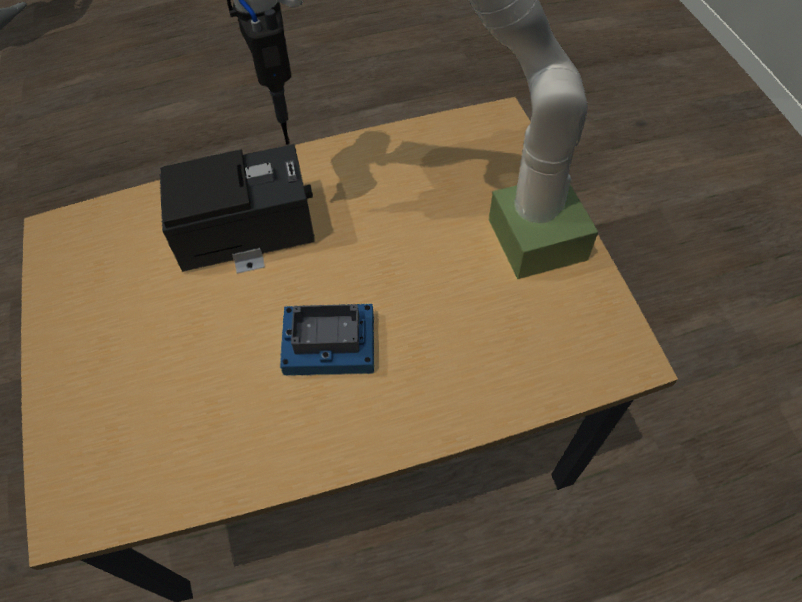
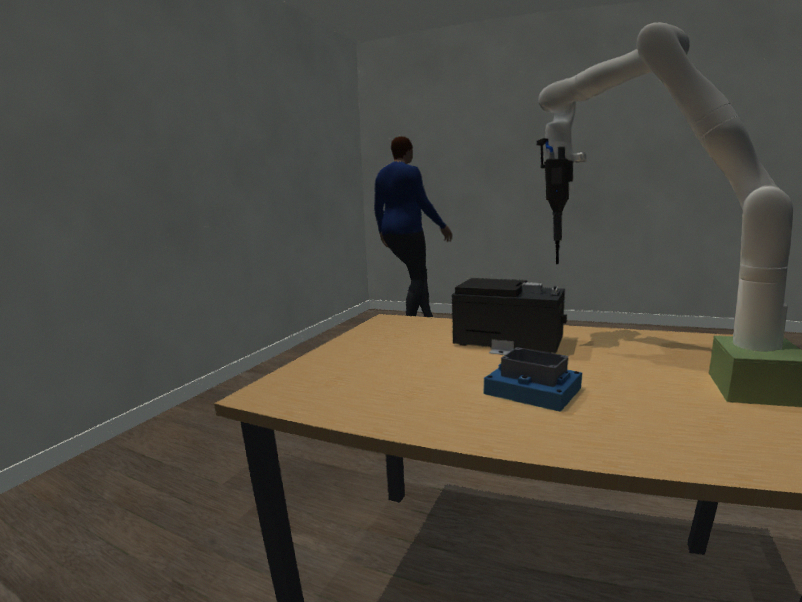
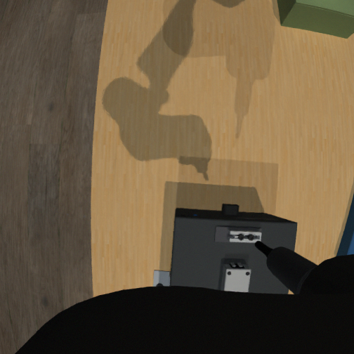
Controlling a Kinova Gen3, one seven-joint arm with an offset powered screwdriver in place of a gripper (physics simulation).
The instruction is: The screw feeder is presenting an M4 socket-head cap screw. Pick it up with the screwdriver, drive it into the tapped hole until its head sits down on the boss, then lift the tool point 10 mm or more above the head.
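The black screw feeder (image 1: 236,239) (image 2: 505,317) (image 3: 200,255) stands at the back of the table. Its small pale pick-up nest (image 1: 290,169) (image 3: 245,237) is on top near one end, with small dark round shapes in it; a screw is too small to tell apart. My screwdriver (image 1: 287,142) (image 2: 557,262) (image 3: 258,244) points down, its tip a little above the feeder top near the nest, apart from it. No screw shows on the tip. A dark grey open housing (image 1: 327,330) (image 2: 534,369) with corner bosses sits in a blue fixture (image 1: 330,368) (image 2: 524,392). I cannot tell which hole is the tapped one.
A green block (image 1: 557,249) (image 2: 754,375) (image 3: 320,17) carries the arm's base at the right. A small metal bracket (image 1: 248,261) (image 2: 502,347) (image 3: 161,278) is at the feeder's front. A white block (image 1: 259,171) (image 3: 236,280) rises from the feeder top. A person (image 2: 398,194) stands beyond the table.
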